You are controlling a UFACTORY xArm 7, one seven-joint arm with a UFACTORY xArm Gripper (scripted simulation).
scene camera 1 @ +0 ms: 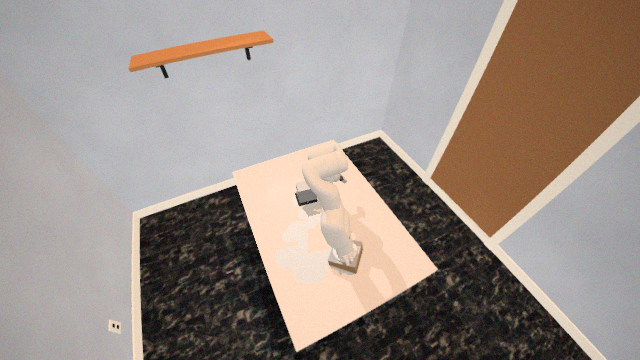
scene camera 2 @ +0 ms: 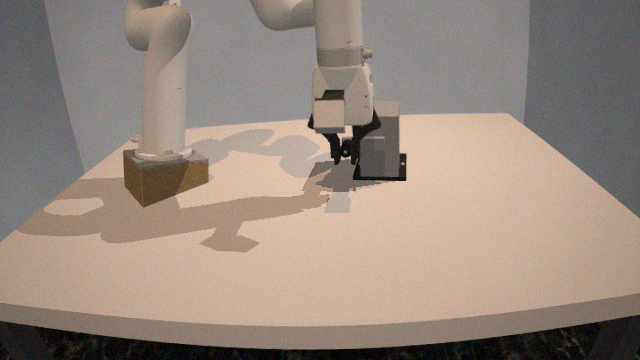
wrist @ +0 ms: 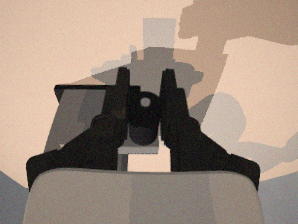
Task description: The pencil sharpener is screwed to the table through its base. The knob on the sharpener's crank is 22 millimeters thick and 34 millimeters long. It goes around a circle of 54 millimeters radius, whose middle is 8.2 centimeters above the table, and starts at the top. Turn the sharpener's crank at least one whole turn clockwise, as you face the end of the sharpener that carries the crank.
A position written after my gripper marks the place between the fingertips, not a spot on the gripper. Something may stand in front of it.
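My gripper (scene camera 2: 345, 161) visible. Gripper (wrist: 145, 83) visible too, plus crank knob (wrist: 144, 122).
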